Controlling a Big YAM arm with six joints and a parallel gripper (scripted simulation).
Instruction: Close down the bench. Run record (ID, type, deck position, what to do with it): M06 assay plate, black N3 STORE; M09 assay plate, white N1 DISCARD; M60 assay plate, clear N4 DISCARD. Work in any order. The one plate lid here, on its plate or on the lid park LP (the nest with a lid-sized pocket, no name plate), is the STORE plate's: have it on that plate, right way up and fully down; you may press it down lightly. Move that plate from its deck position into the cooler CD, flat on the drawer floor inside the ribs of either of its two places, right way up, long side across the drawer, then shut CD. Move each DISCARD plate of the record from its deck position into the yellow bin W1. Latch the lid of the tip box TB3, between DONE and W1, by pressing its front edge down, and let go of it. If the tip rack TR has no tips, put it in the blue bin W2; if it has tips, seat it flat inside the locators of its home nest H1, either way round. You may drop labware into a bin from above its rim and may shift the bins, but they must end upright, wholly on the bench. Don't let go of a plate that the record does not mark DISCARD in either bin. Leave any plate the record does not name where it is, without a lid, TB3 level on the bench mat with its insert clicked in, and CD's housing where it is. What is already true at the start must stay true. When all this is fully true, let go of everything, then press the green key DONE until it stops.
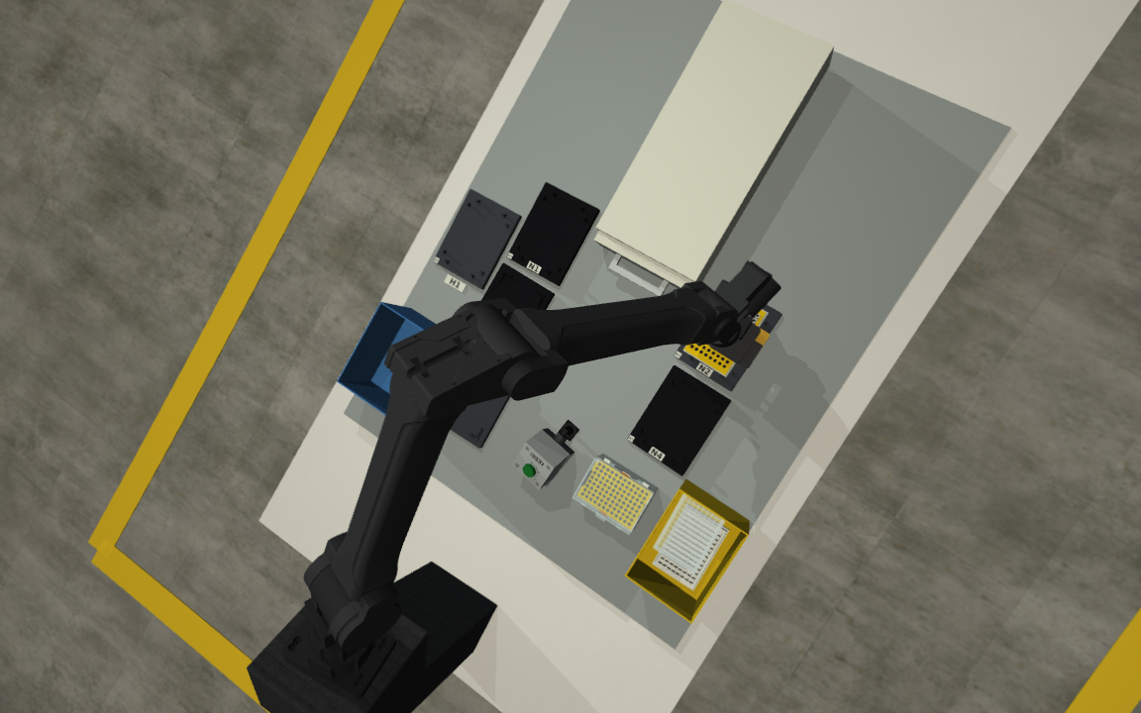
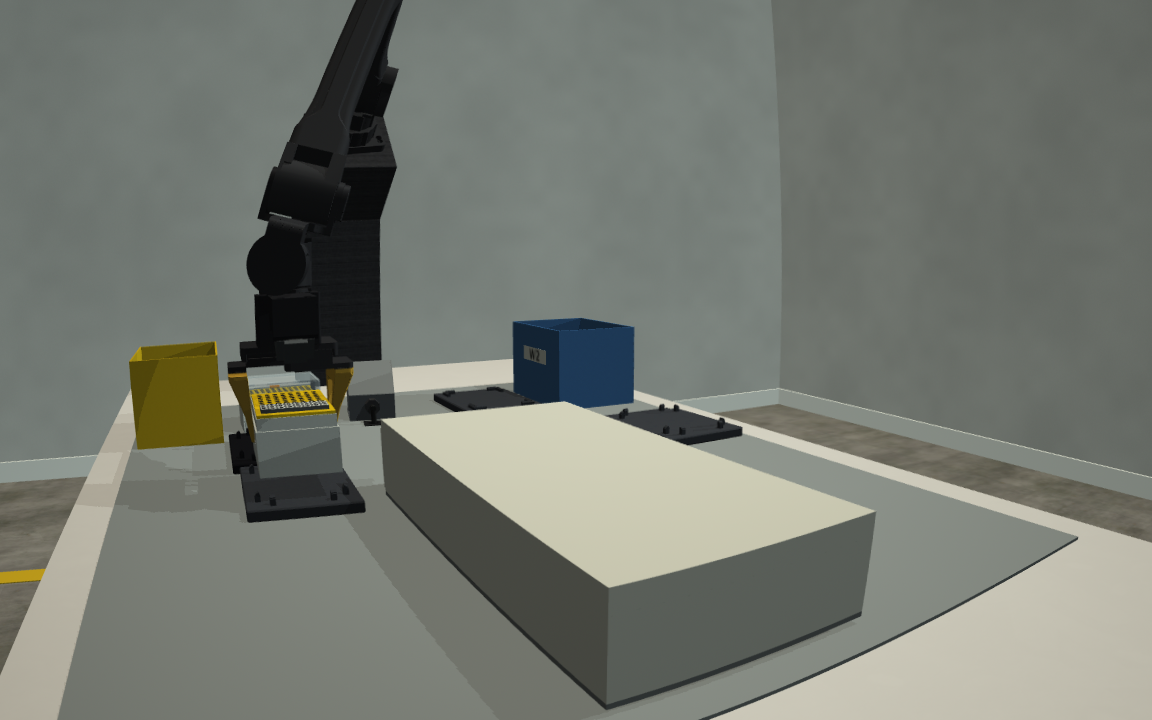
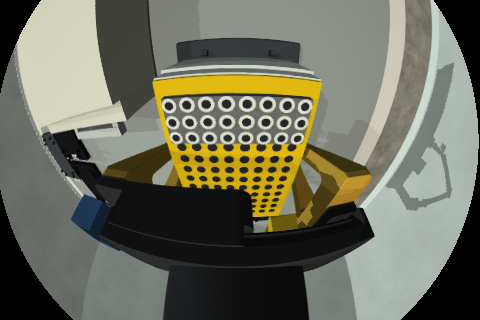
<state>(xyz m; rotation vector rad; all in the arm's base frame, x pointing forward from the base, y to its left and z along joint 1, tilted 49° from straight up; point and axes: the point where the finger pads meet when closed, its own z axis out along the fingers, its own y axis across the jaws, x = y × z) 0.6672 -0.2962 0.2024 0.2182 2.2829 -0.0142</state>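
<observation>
My hand is 6 cm above the nest N2. Also, from my hand: nest N4 (17 cm behind, 6 cm below, 3 cm to the left); then clear plate lid (16 cm to the left, 16 cm ahead, 4 cm below); then yellow tip rack (1 cm behind, 1 cm above).
</observation>
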